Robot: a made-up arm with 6 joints.
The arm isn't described. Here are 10 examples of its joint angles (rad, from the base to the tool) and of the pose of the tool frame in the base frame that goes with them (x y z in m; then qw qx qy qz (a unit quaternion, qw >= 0)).
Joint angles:
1: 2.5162 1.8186 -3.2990 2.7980 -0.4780 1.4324
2: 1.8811 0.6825 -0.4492 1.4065 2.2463 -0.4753
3: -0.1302 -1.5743 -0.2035 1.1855 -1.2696 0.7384
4: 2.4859 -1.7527 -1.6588 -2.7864 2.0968 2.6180
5: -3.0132 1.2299 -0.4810 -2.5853 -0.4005 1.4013
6: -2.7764 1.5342 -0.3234 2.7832 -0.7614 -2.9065
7: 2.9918 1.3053 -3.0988 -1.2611 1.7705 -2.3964
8: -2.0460 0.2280 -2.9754 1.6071 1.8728 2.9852
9: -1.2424 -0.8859 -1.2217 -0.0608 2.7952 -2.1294
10: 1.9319 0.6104 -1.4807 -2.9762 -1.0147 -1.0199
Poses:
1: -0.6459 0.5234 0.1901 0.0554 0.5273 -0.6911 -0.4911
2: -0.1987 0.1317 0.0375 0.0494 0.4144 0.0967 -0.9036
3: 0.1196 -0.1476 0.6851 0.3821 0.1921 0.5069 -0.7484
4: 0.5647 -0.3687 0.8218 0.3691 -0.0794 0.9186 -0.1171
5: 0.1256 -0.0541 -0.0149 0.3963 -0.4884 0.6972 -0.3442
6: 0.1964 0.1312 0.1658 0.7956 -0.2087 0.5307 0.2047
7: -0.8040 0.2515 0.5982 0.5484 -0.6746 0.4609 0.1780
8: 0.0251 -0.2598 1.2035 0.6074 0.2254 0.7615 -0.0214
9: 0.0559 -0.1882 0.8019 0.3369 -0.8601 -0.3826 -0.0195
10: -0.2216 0.5169 0.2265 0.0940 0.9849 -0.1425 -0.0283
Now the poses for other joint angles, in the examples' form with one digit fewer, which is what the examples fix.
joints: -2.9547 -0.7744 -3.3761 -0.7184 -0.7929 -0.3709
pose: 0.734 0.038 0.698 0.547 -0.238 0.695 -0.401
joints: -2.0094 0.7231 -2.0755 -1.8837 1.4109 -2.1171
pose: -0.456 -0.741 0.557 0.391 -0.579 -0.183 0.692
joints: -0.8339 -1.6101 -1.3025 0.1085 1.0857 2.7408
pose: -0.119 0.141 1.062 0.673 0.109 0.601 -0.417
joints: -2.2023 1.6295 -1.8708 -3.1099 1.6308 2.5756
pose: -0.388 -0.523 -0.219 0.793 0.396 -0.441 0.139
